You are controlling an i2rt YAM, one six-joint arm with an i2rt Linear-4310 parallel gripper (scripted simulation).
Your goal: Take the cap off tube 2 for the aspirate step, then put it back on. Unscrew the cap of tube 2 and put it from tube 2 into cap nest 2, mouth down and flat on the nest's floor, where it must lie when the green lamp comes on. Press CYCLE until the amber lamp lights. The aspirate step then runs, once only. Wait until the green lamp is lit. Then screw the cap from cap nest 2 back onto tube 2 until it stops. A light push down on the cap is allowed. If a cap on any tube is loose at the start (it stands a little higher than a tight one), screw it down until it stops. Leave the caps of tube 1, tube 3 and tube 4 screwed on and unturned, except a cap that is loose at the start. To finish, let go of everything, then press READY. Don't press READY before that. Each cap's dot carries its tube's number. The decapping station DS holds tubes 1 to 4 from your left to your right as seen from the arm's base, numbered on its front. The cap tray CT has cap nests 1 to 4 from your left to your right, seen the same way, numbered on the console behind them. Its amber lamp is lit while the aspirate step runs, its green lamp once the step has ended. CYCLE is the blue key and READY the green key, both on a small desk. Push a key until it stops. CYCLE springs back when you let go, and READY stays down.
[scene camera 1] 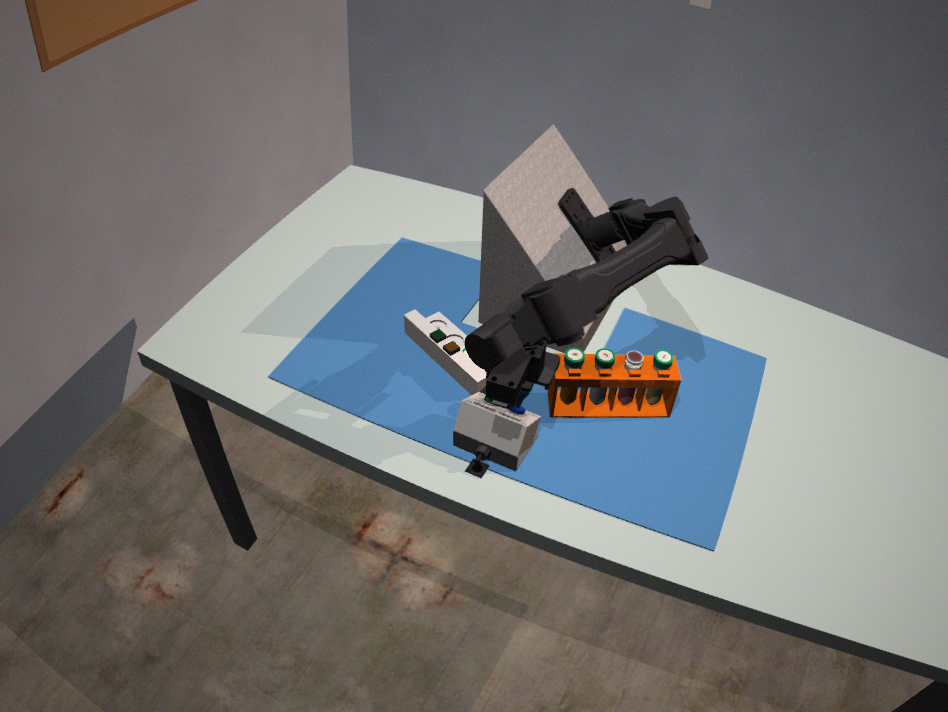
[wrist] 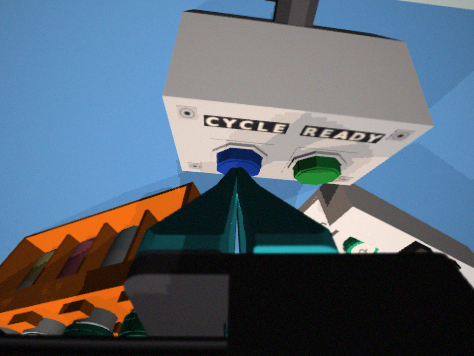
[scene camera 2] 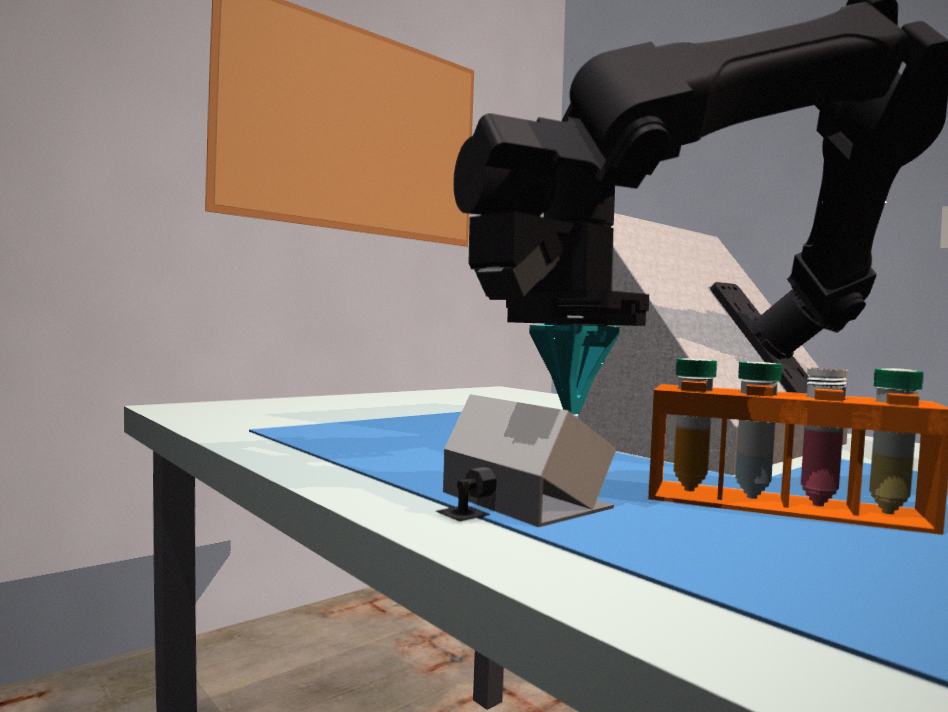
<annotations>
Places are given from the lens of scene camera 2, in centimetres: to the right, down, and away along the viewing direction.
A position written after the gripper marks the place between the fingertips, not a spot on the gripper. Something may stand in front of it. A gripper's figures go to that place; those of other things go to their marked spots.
gripper (scene camera 2: 572, 414): 8, 5, 53
cap 3 (scene camera 2: 757, 371): 23, 1, 52
cap 4 (scene camera 2: 705, 368): 20, 1, 54
key desk (scene camera 2: 501, 450): 2, 7, 50
The marked spots on the key desk and the cap 4 are 19 cm apart.
</annotations>
